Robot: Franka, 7 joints.
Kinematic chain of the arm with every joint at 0, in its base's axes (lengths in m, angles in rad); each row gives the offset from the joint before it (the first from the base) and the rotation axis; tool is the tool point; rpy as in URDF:
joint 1: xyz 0 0 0.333 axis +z
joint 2: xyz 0 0 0 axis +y
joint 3: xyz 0 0 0.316 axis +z
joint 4: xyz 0.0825 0 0 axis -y
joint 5: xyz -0.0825 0 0.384 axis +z
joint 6: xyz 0 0 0 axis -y
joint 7: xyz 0.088 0 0 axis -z
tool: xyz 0 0 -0.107 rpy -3.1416 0 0
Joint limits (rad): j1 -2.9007..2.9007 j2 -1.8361..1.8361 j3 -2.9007..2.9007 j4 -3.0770..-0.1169 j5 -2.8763..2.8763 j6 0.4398..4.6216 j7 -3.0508..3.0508
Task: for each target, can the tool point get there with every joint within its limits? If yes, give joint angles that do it. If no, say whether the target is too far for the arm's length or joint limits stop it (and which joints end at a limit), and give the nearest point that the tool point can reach.
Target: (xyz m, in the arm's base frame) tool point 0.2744 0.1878 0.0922
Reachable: yes | joints 2.0682 -1.3461 -2.3549 -2.7281 2.0879 1.8041 -0.0507
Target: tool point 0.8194 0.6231 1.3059
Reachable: no: too far | nearest point 0.4963 0.3774 0.9223 | short by 0.559 m
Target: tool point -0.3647 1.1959 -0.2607
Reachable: no: too far | nearest point -0.2261 0.7413 -0.0350 | short by 0.526 m
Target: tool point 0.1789 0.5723 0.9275
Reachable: yes | joints 0.7139 0.4812 0.9549 -0.7723 -0.8863 2.8138 -0.6560
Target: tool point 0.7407 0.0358 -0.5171
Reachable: no: too far | nearest point 0.5773 0.0279 -0.2716 | short by 0.295 m
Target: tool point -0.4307 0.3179 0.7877
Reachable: yes | joints 2.0250 0.1704 0.3006 -1.1024 1.1293 1.1506 -1.6602
